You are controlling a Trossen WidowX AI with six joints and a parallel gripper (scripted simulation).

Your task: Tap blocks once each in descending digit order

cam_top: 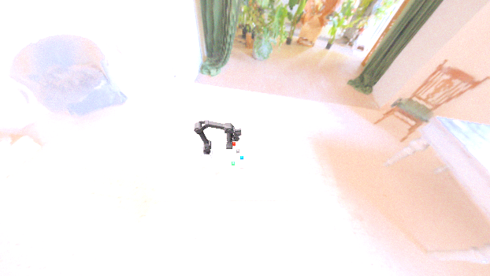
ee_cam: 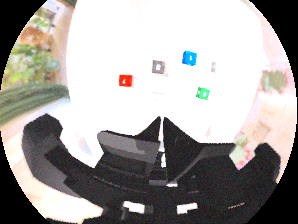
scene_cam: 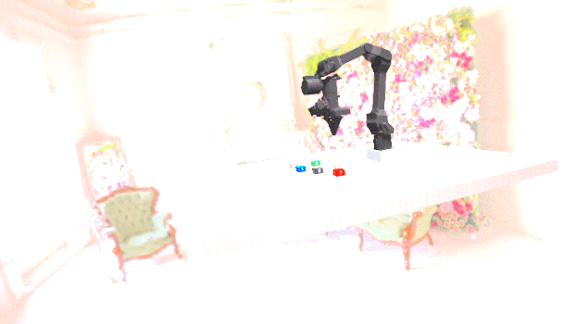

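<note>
Now: gripper tip 130 mm short of the blue block, 120 mm above it and 60 mm to the left of it. Also, from my gripper tip: green block 130 mm to the right, 120 mm below, 50 mm ahead; then red block 120 mm below, 110 mm to the left, 30 mm ahead.
</note>
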